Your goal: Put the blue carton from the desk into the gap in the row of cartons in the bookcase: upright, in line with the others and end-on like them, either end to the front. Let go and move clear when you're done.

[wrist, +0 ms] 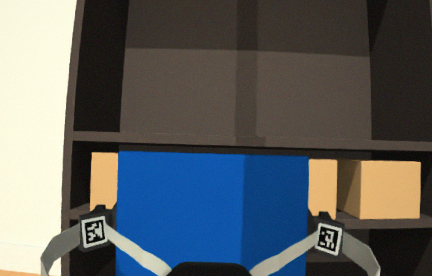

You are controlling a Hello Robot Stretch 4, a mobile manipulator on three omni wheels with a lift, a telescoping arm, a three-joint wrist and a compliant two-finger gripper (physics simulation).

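The blue carton (pixel 181 200) is upright and large in the lower middle of the wrist view, with a darker band down its right part. My gripper (pixel 212 224) is shut on it, with one fingertip at each side. The carton is in front of the bookcase (pixel 200 139) and reaches lower in view than the shelf with the tan cartons. One tan carton (pixel 104 180) shows at its left edge, another tan carton (pixel 323 187) at its right edge, and a third tan carton (pixel 390 190) further right. The gap and the carton's bottom are hidden.
A shelf board (pixel 100 136) runs just above the row of cartons. The board under them (pixel 400 223) shows at the right. The bookcase's left side panel (pixel 67 150) stands beside a pale wall (pixel 30 125).
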